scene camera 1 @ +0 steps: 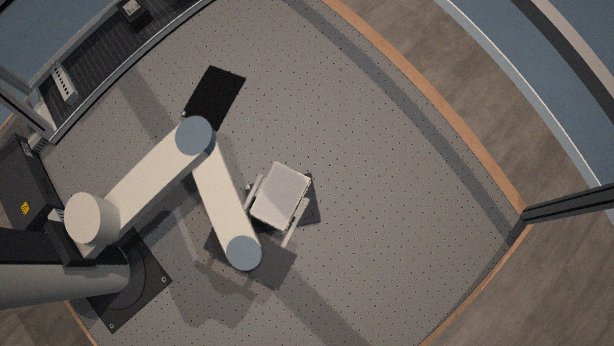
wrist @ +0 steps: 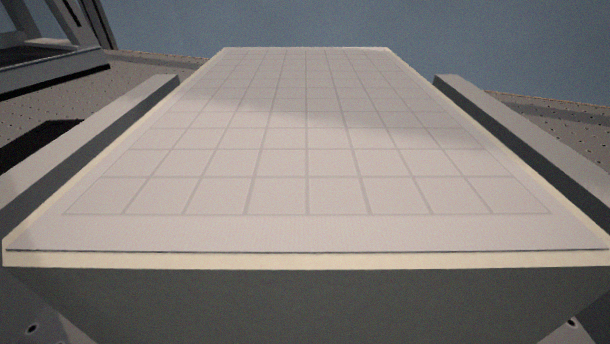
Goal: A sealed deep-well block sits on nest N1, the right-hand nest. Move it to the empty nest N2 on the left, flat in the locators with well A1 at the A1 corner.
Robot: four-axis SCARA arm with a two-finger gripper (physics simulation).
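Seen in the pictures: gripper, fingertip midpoint: [scene camera 1: 284, 187] [wrist: 306, 98]; arm's base, link origin: [scene camera 1: 112, 267].
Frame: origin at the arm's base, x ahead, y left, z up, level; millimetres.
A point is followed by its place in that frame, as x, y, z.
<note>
The sealed deep-well block [scene camera 1: 281, 195] {519, -185, 150} [wrist: 306, 150] {481, -196, 150}, with a pale gridded top, is between the two fingers of my gripper [scene camera 1: 283, 188] {537, -174, 137} [wrist: 306, 98] {537, -174, 137}. The gripper is shut on its long sides. The block is held up above the deck and turned at an angle to nest N1 [scene camera 1: 313, 212] {556, -247, 27}, a dark plate partly hidden beneath it. Nest N2 [scene camera 1: 215, 95] {563, 150, 25} [wrist: 30, 142] {560, 193, 25} is a black plate at the upper left of the scene view, with no block on it. Its lower end is partly behind the arm's elbow. The block's underside and the A1 mark are not readable.
The arm's elbow [scene camera 1: 194, 135] {457, -8, 299} overlaps N2's lower edge in the scene view. The dark gripper body [scene camera 1: 277, 265] {415, -293, 189} is beneath the arm's end. A dark ribbed strip [scene camera 1: 107, 57] {374, 524, 62} with a small black box [scene camera 1: 134, 14] {523, 535, 132} runs along the upper left. A post [scene camera 1: 570, 203] {1006, -686, 291} stands at the right.
</note>
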